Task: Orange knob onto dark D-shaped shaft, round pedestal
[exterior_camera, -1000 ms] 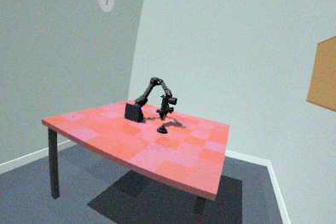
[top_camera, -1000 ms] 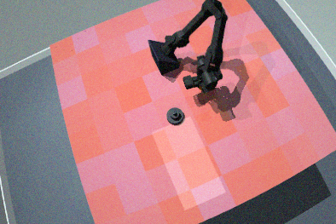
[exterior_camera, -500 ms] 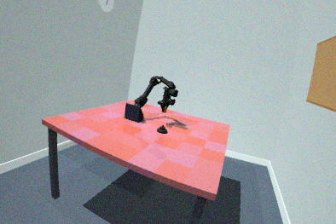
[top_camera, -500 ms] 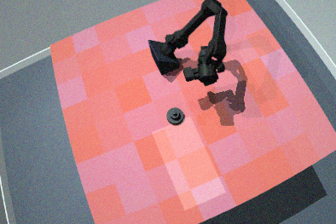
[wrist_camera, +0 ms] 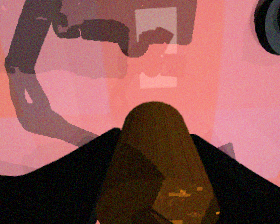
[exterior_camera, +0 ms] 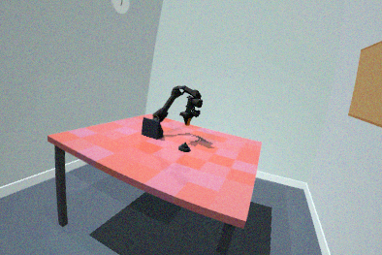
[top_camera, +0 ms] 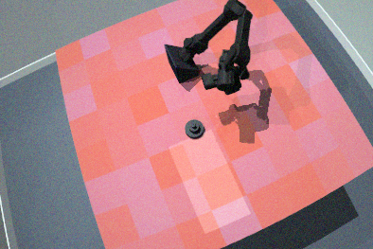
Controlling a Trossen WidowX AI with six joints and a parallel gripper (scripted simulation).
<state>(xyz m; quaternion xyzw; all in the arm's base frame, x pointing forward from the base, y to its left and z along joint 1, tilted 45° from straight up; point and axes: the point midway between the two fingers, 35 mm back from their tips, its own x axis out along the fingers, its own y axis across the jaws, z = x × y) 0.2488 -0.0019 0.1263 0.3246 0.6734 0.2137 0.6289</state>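
Now: gripper tip 70 mm short of the round dark pedestal, 190 mm to the left of it and 110 mm above it. From my gripper tip the other things lie so: orange knob: 20 mm above.
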